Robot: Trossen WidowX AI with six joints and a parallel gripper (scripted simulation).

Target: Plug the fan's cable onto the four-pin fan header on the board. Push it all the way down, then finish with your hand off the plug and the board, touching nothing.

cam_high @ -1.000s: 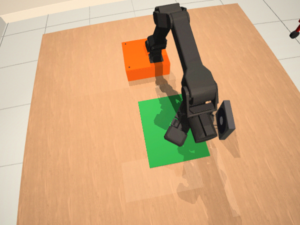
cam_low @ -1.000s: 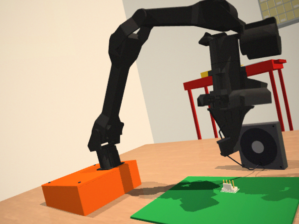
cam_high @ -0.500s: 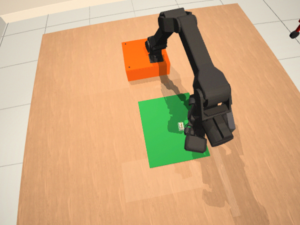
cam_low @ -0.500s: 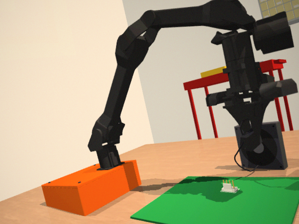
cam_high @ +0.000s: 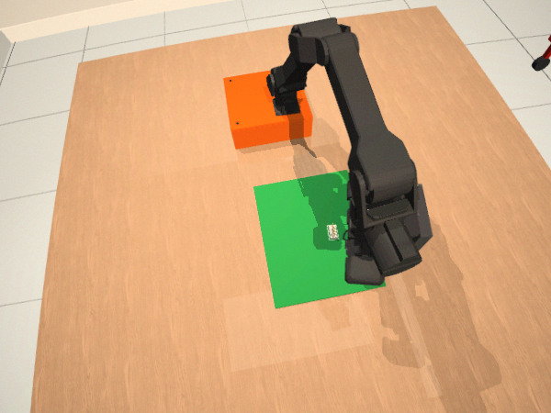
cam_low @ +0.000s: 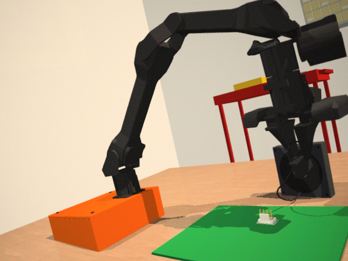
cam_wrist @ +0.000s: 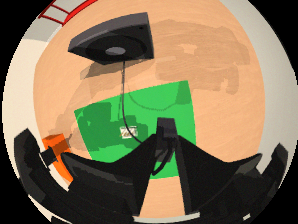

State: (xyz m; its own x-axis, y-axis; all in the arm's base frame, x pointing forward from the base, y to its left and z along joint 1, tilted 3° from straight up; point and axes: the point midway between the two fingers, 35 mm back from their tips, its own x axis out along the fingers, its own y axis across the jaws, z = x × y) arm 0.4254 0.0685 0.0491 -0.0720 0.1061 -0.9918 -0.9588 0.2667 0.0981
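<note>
Now: the white four-pin fan header 8 cm behind my gripper tip, 2 cm to the right of it and 11 cm below it. From my gripper tip the other things lie so: fan 5 cm behind, 13 cm to the left, 5 cm below; then green board 9 cm behind, 6 cm to the right, 13 cm below; then plug 1 cm to the right, 1 cm below.
</note>
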